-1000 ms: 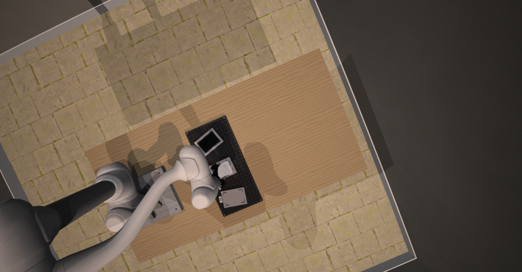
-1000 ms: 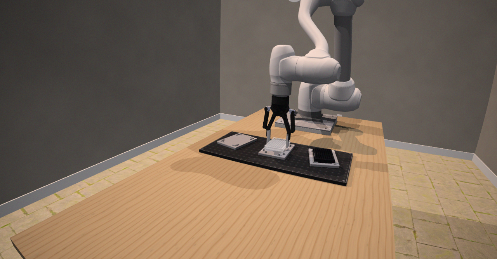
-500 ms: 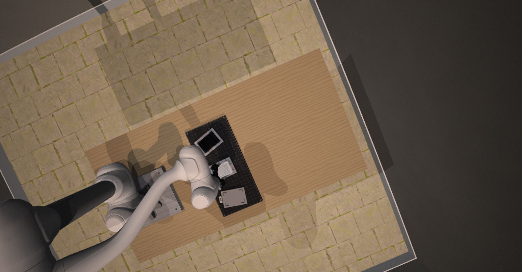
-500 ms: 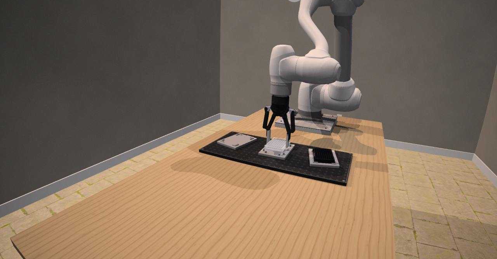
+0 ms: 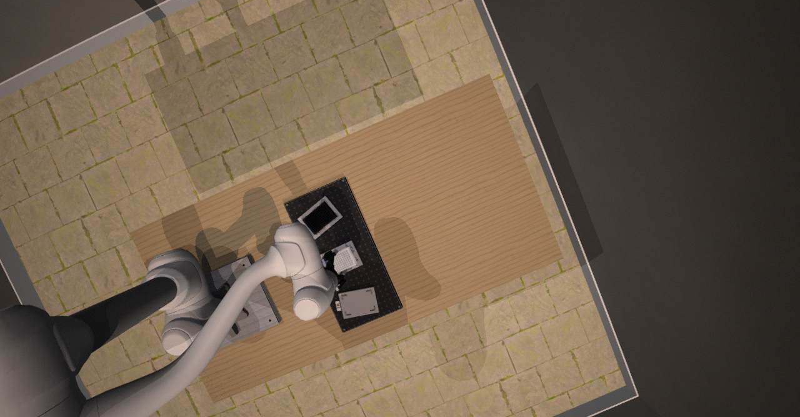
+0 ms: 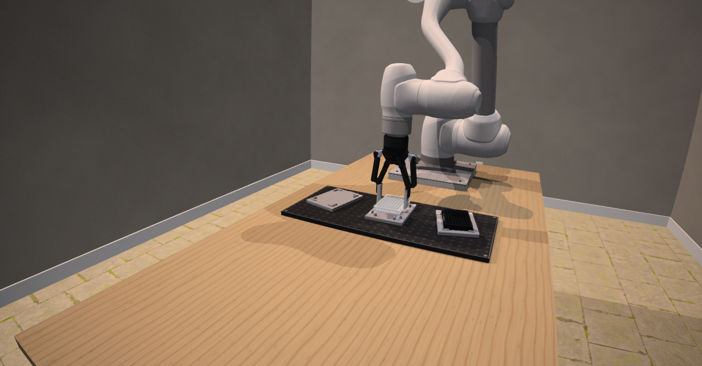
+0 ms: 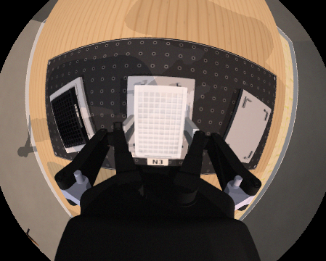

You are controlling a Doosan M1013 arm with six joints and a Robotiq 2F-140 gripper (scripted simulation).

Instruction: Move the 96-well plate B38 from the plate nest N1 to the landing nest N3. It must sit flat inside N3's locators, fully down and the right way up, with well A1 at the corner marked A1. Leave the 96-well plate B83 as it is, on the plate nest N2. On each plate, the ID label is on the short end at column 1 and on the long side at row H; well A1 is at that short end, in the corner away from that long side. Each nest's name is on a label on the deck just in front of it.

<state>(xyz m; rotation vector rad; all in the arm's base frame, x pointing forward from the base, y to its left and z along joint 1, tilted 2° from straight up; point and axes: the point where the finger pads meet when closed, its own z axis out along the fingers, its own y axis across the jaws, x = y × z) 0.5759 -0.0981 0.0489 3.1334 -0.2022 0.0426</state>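
Now: hand 5 cm above the landing nest N3. Also, from my hand: white 96-well plate B38: 2 cm below; black 96-well plate B83: 21 cm to the left, 4 cm below, 3 cm ahead; plate nest N1: 21 cm to the right, 5 cm below, 4 cm behind.
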